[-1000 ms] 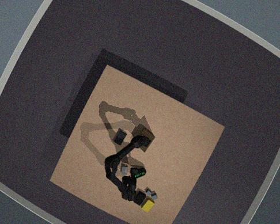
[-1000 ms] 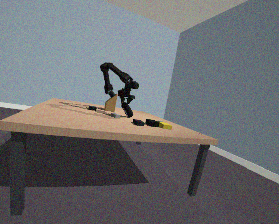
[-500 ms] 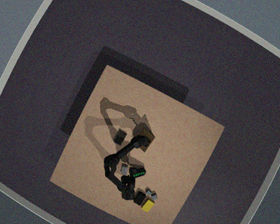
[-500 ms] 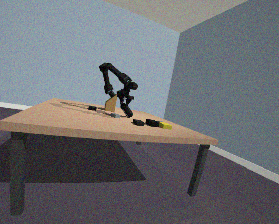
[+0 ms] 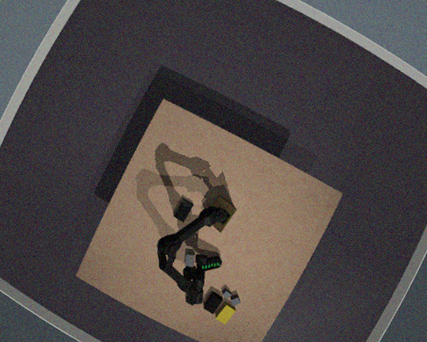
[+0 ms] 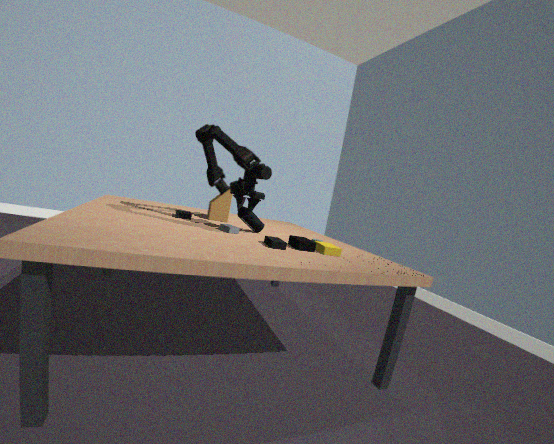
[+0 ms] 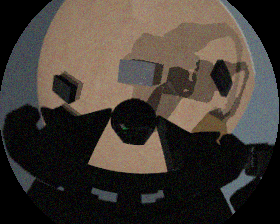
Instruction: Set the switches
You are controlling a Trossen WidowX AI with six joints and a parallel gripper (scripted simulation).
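The light grey block lies 40 mm ahead of my gripper tip, 50 mm to the right of it and 70 mm below it. From my gripper tip the other things lie so: dark module: 190 mm behind, 260 mm to the right, 70 mm below; yellow block: 200 mm ahead, 330 mm to the left, 70 mm below.
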